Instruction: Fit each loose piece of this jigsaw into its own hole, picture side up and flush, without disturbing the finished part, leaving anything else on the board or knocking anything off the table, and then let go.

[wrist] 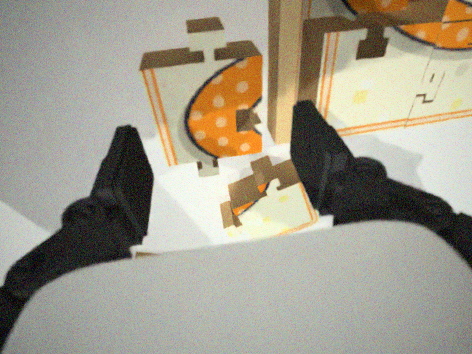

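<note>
My gripper (218, 139) is open and empty, its black fingers wide apart. A loose edge piece (220, 105), cream with a dotted orange area and a double orange line, lies picture side up beyond and between the fingertips. A smaller-looking loose corner piece (283, 207), mostly cream, lies picture side up and turned, nearer the gripper body and beside the right finger, which overlaps its edge in view. The jigsaw's joined part (385, 95) is at the right, with a brown-walled socket and a recess behind it. The gripper body hides the near area.
A tan wooden strip (286, 70) stands between the edge piece and the joined part, with its near end close to the right fingertip. A brown sliver of another thing (145, 254) shows at the gripper body's upper left edge.
</note>
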